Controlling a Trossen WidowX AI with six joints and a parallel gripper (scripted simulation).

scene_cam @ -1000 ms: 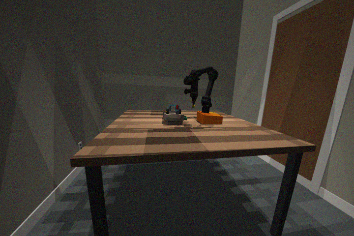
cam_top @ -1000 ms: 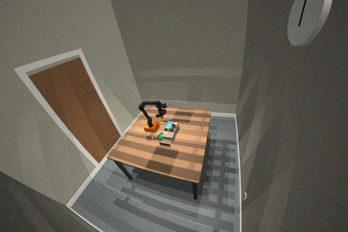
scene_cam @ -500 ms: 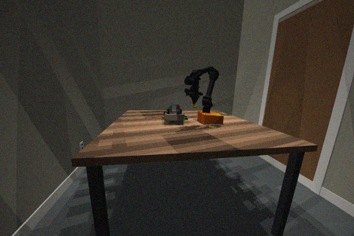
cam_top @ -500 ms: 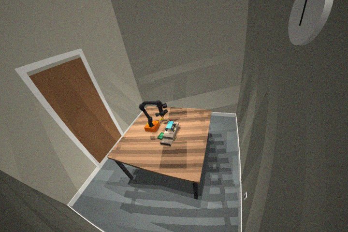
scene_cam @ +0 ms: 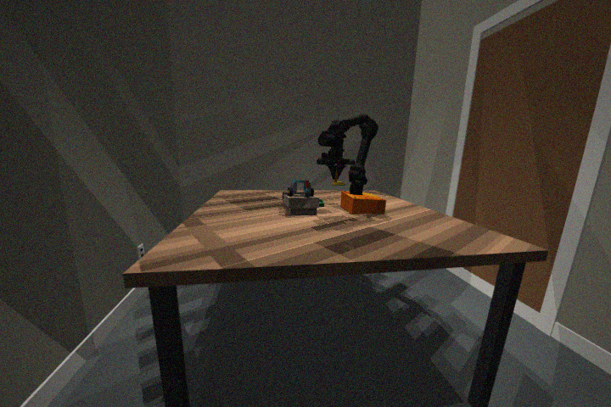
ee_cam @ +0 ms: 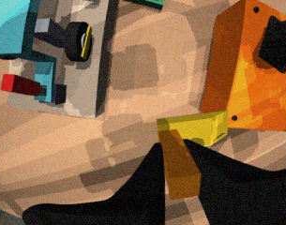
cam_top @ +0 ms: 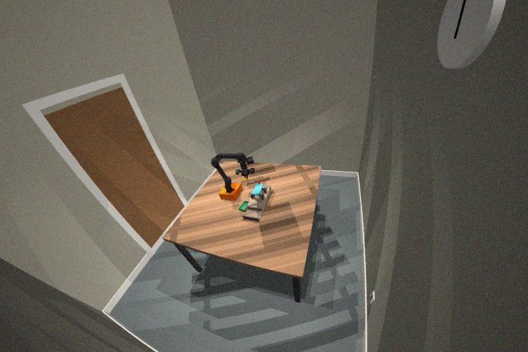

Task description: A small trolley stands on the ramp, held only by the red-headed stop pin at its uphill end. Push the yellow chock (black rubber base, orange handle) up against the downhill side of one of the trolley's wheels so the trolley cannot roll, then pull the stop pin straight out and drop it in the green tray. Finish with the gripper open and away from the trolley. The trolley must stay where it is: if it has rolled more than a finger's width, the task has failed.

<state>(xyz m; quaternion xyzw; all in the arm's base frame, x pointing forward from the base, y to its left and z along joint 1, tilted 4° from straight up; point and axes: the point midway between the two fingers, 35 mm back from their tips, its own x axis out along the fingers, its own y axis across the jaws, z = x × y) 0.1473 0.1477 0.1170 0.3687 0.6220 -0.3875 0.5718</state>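
The trolley lies 18 cm ahead of my gripper tip, 8 cm to the right of it and 7 cm below it. The rest, counted from my gripper tip: red-headed stop pin (14 cm ahead, 5 cm below, 1 cm to the left); ramp (18 cm ahead, 13 cm below, 9 cm to the right); yellow chock (2 cm behind, 1 cm to the right, 1 cm below).
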